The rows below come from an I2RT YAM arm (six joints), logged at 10 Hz.
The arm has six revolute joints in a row. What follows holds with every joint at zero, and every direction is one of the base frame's. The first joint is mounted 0.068 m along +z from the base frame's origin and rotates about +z. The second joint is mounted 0.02 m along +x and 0.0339 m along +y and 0.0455 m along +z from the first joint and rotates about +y. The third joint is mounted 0.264 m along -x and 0.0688 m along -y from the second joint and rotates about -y. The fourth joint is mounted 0.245 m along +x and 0.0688 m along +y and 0.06 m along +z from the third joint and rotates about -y. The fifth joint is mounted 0.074 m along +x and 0.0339 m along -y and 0.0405 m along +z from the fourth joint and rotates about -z. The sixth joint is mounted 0.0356 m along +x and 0.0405 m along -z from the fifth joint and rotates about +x. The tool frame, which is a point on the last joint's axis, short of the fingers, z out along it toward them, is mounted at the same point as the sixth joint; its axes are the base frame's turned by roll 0, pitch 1.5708 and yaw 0 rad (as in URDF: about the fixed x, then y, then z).
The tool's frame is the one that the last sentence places.
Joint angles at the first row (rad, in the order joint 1, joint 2, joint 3, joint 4, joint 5, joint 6):
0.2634 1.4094 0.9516 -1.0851 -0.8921 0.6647
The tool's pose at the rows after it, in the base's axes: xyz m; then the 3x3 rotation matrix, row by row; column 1 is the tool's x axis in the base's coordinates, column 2 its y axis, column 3 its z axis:
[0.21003 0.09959 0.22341], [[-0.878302 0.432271 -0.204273], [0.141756 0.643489 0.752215], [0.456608 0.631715 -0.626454]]
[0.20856 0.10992 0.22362], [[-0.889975 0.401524 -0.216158], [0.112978 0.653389 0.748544], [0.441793 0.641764 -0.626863]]
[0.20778 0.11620 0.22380], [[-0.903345 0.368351 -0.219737], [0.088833 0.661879 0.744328], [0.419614 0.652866 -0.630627]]
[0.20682 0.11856 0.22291], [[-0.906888 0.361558 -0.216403], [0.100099 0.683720 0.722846], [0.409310 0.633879 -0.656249]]
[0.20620 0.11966 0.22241], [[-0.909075 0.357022 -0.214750], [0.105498 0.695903 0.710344], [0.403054 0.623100 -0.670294]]
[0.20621 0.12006 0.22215], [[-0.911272 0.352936 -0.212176], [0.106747 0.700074 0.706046], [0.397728 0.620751 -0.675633]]
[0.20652 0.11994 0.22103], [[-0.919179 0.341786 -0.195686], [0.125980 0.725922 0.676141], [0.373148 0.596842 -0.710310]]
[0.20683 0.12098 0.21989], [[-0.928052 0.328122 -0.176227], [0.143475 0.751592 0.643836], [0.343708 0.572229 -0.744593]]
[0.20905 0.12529 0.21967], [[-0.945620 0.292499 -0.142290], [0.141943 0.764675 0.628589], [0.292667 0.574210 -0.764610]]
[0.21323 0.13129 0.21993], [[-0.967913 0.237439 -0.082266], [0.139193 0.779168 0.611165], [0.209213 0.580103 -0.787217]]
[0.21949 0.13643 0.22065], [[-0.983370 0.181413 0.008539], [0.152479 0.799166 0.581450], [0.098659 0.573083 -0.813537]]
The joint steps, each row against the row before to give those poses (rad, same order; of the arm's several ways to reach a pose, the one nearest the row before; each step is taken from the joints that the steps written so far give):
0.0599 0.0000 -0.0004 0.0446 0.0004 0.0538
0.0443 0.0000 0.0000 0.0348 0.0031 0.0218
0.0267 0.0000 0.0004 0.0236 0.0072 0.0000
0.0141 0.0000 0.0000 0.0031 0.0343 0.0110
0.0072 0.0000 0.0000 -0.0001 0.0191 0.0038
0.0023 0.0000 -0.0004 0.0027 0.0076 0.0000
0.0042 0.0000 0.0004 0.0011 0.0492 0.0000
0.0092 0.0000 0.0000 0.0077 0.0523 0.0046
0.0167 0.0000 0.0000 0.0408 0.0397 0.0031
0.0210 0.0000 0.0000 0.0660 0.0576 -0.0001
0.0168 -0.0001 0.0000 0.0782 0.0862 -0.0003

